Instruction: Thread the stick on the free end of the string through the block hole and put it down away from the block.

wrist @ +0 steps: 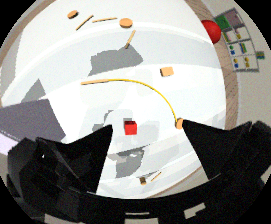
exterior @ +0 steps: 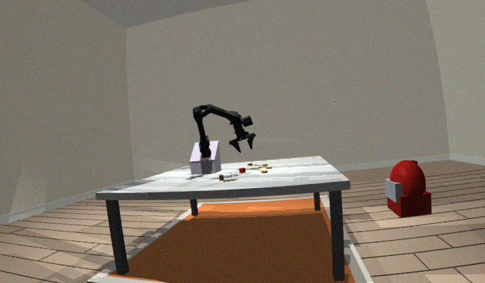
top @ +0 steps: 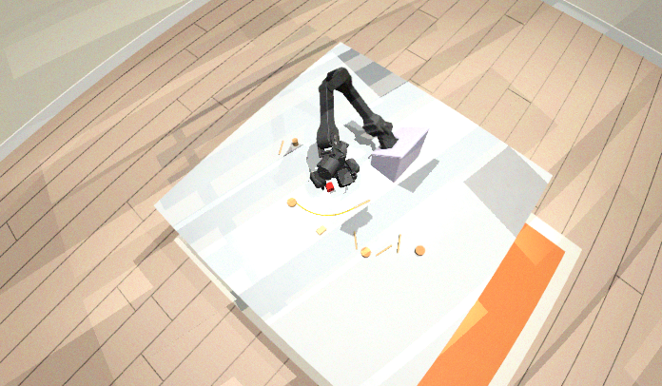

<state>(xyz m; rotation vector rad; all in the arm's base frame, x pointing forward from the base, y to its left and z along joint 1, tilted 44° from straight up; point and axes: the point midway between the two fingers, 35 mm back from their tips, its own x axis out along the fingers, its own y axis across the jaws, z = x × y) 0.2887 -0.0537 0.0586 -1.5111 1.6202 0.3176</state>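
Now: the red cube 30 mm behind my gripper tip, 40 mm to the right of it and 120 mm below it. Also, from my gripper tip: tan wooden block (140 mm ahead, 40 mm to the left, 130 mm below); then round wooden button (120 mm ahead, 130 mm to the right, 130 mm below); then thin wooden stick (40 mm behind, 100 mm to the left, 130 mm below).
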